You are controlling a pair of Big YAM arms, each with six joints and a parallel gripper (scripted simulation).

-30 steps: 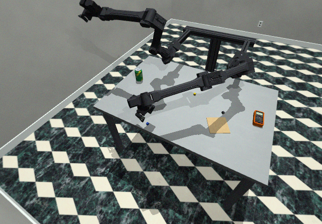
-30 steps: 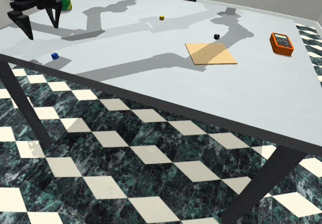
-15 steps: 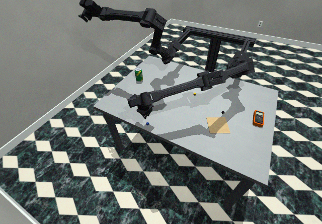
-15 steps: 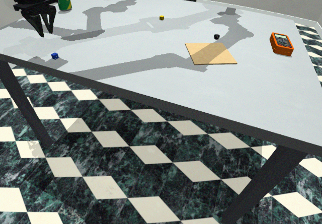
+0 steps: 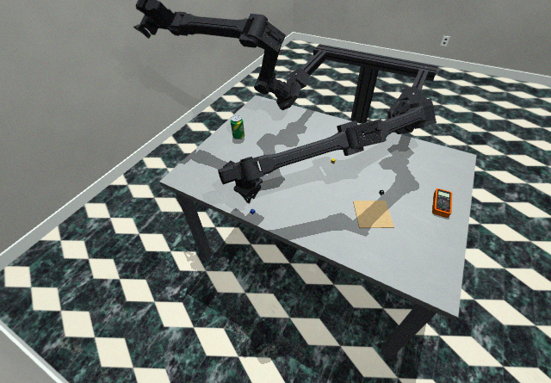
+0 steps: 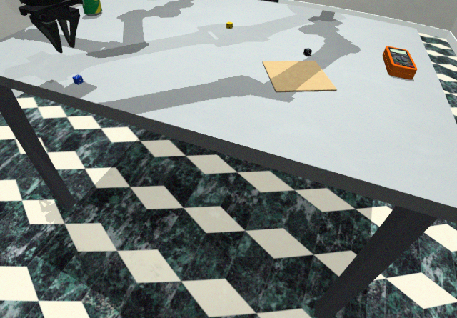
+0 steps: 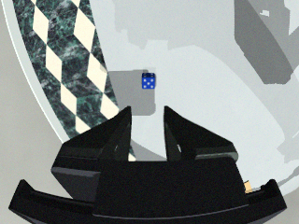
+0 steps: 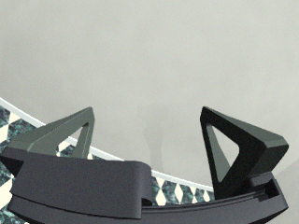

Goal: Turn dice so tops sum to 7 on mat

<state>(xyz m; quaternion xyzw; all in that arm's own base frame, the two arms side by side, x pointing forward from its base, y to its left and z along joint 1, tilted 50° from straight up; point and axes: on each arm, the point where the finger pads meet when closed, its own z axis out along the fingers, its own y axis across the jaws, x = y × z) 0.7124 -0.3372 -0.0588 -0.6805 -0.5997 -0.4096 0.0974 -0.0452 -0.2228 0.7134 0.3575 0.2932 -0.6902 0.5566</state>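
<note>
Now: left hand 80 mm above the blue die. Round my left hand: tan mat 480 mm to the left, 180 mm behind, 90 mm below; black die 490 mm to the left, 310 mm behind, 80 mm below; yellow die 430 mm behind, 240 mm to the left, 80 mm below.
</note>
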